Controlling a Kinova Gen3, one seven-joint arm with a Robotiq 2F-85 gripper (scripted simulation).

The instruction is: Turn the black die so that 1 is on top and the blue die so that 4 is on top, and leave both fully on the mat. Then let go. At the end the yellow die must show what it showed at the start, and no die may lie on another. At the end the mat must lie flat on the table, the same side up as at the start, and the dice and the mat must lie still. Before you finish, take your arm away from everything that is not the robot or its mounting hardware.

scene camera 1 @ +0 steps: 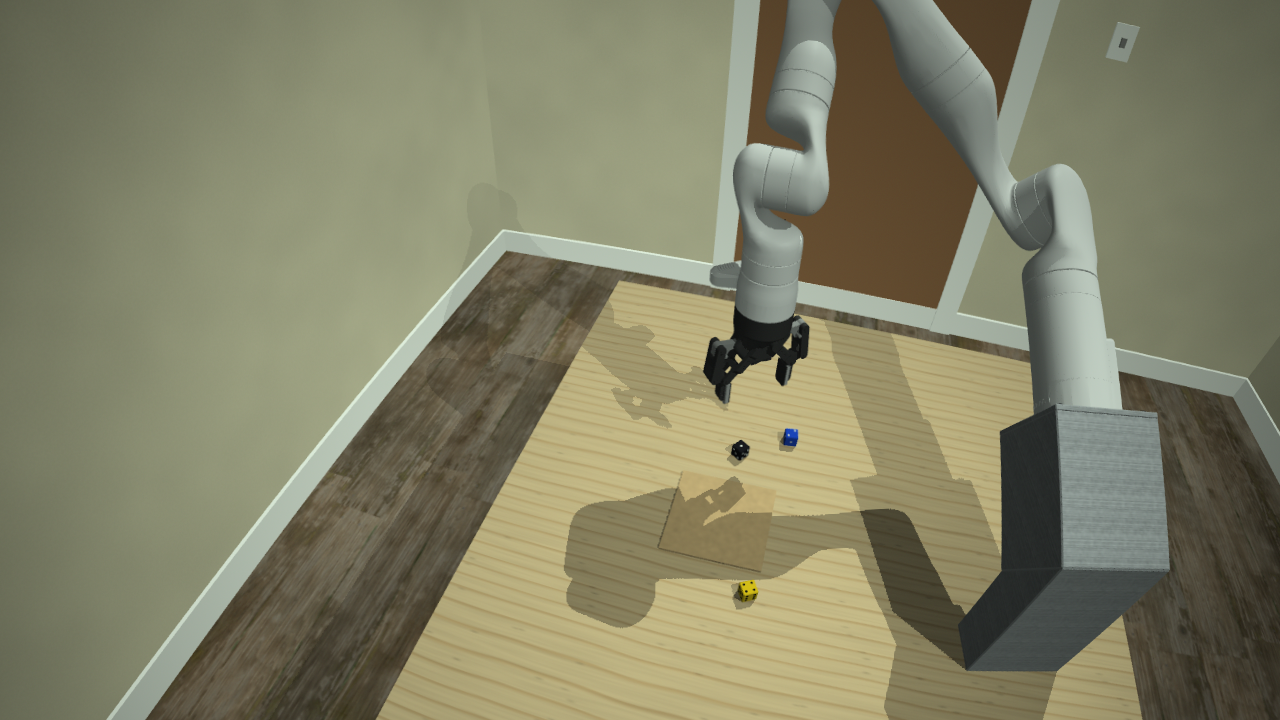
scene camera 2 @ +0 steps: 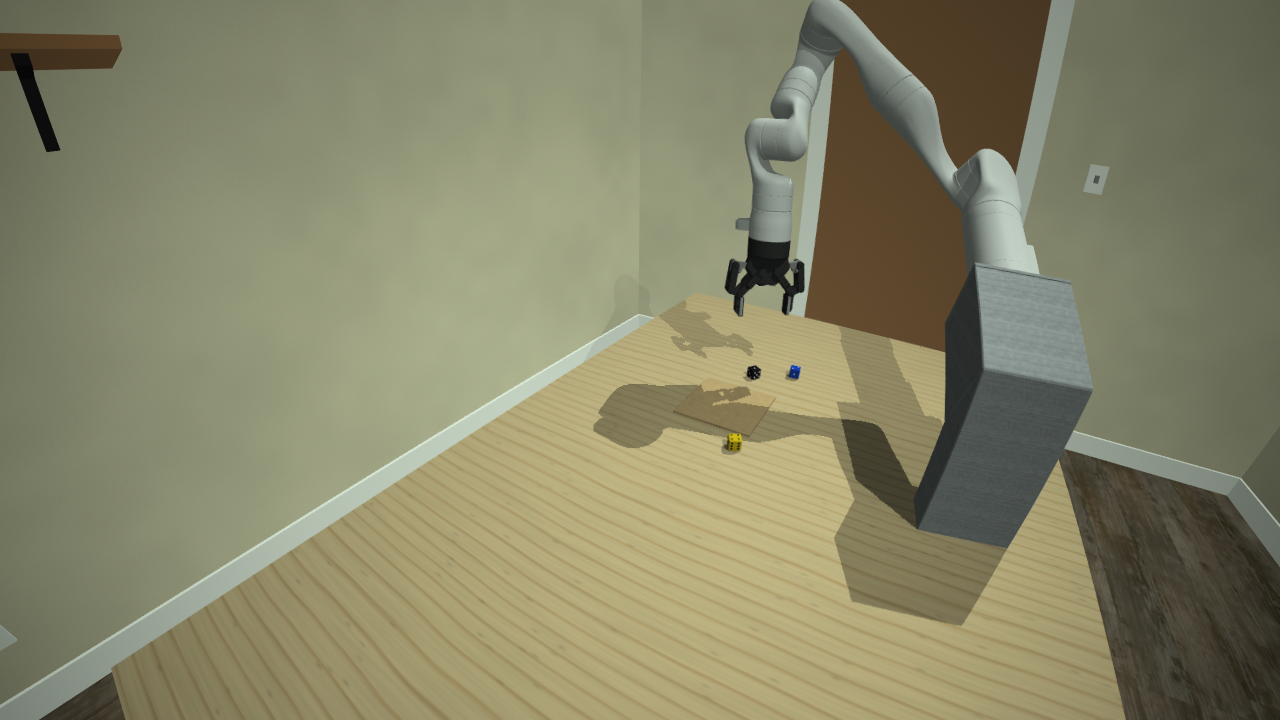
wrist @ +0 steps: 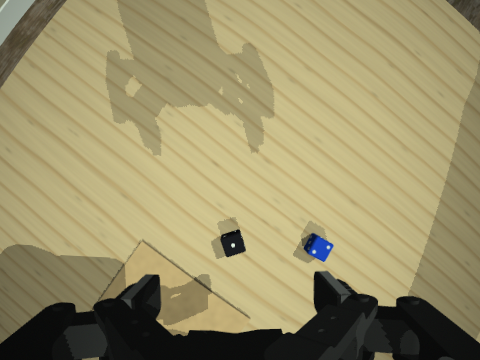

Labels:
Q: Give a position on a mat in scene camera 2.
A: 730,407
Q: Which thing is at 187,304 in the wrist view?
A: A mat.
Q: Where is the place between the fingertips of my gripper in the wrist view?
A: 237,290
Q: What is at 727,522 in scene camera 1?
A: A mat.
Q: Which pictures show my gripper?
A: Scene camera 1, scene camera 2 and the wrist view: all of them.

